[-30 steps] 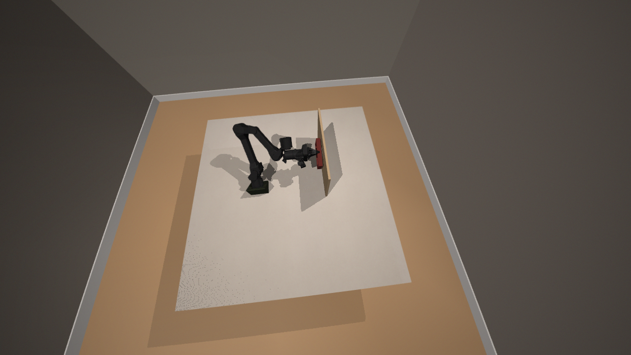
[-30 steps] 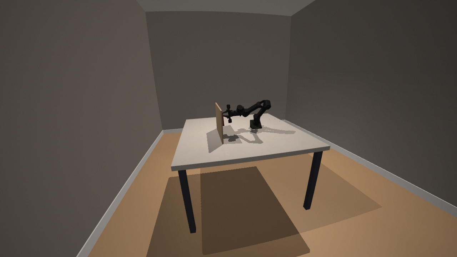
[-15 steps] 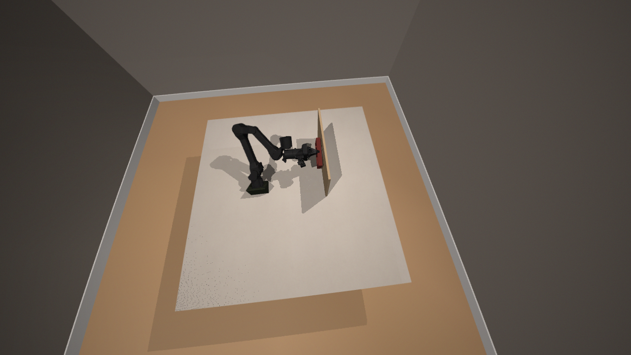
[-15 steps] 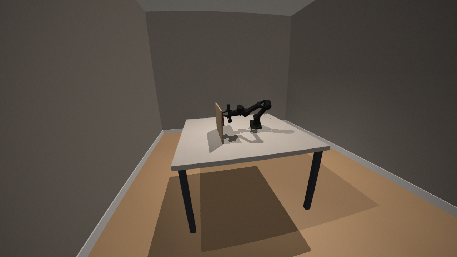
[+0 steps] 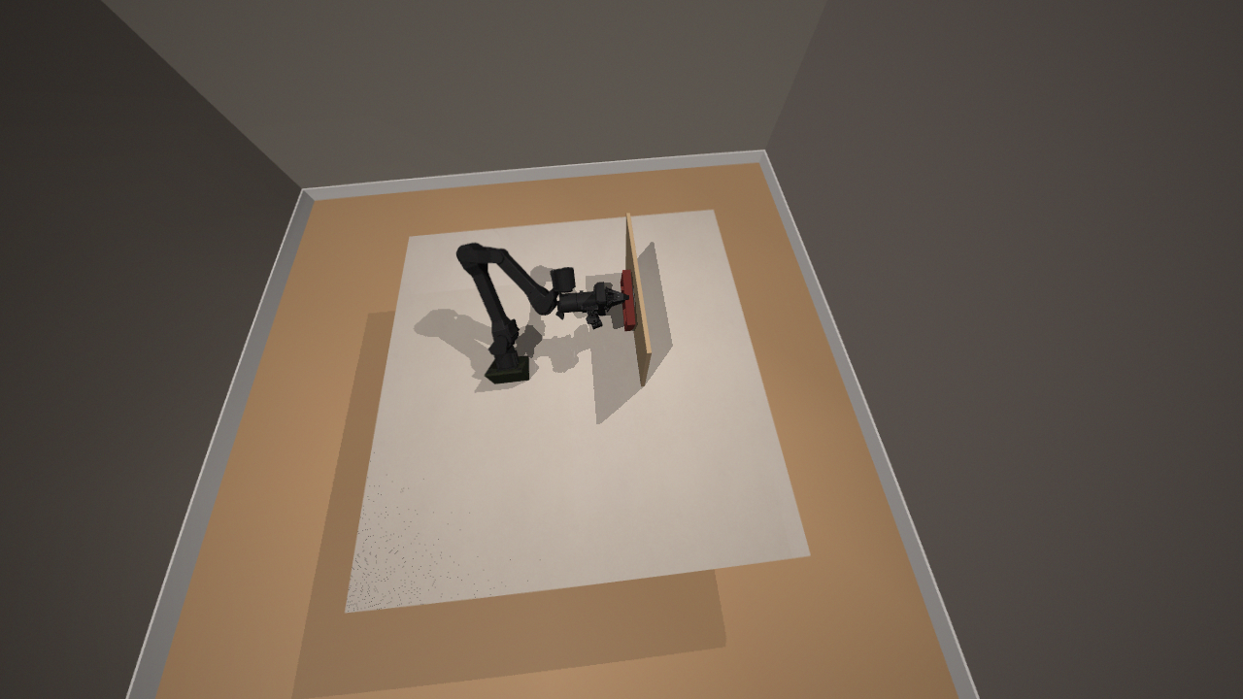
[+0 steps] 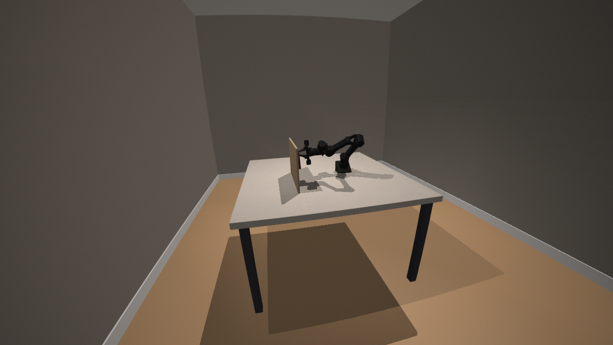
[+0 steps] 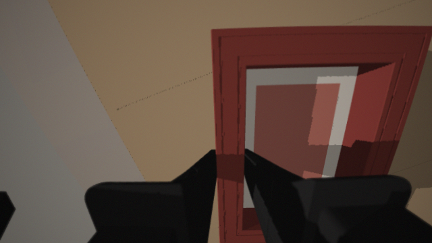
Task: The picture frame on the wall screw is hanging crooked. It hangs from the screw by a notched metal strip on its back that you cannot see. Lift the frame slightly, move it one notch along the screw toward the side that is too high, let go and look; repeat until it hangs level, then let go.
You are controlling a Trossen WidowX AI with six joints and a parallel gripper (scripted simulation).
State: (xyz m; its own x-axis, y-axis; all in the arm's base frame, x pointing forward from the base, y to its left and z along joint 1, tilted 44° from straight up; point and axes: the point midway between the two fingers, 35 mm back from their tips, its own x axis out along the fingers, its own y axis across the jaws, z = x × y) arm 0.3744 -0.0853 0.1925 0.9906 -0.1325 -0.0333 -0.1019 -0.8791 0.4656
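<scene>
Right now my gripper tip is 50 mm above the red picture frame, 20 mm to the right of it and 10 mm short of it. From my gripper tip the other things lie so: tan wall panel (60 mm below, 20 mm ahead, 10 mm to the left).
</scene>
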